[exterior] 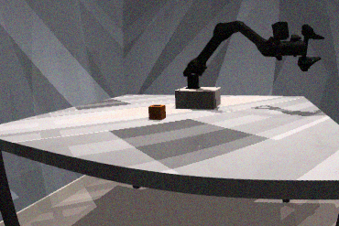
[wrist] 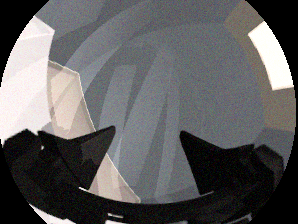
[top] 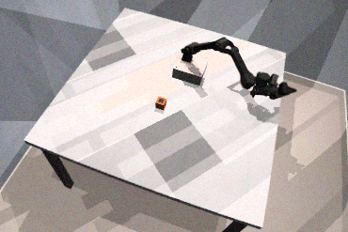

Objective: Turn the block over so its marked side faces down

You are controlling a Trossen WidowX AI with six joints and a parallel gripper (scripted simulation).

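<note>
The orange block is 14 cm ahead of my gripper tip, 67 cm to the right of it and 24 cm below it.
</note>
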